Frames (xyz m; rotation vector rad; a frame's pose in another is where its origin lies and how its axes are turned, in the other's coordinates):
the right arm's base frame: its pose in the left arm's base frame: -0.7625 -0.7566 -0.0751 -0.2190 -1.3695 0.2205
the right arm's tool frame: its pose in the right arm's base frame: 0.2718 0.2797 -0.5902 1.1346 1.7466 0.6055
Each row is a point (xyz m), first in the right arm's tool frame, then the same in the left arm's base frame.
Working: the right arm's tool frame: its pose in the left arm's base frame: -0.1401 -0.4271 -0.0079 0.1664 0.6816 0.9673

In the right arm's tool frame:
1: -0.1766 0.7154 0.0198
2: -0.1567 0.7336 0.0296
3: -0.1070 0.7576 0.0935
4: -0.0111 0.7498 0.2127
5: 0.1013 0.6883 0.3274
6: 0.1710 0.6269 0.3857
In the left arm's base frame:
1: -0.6979 -0.1559 0.3904
2: -0.6972 -0.1279 0.3966
3: -0.6568 -0.0638 0.4339
4: -0.5432 0.0282 0.4797
5: -0.3883 0.1019 0.4918
6: -0.2836 0.1322 0.4795

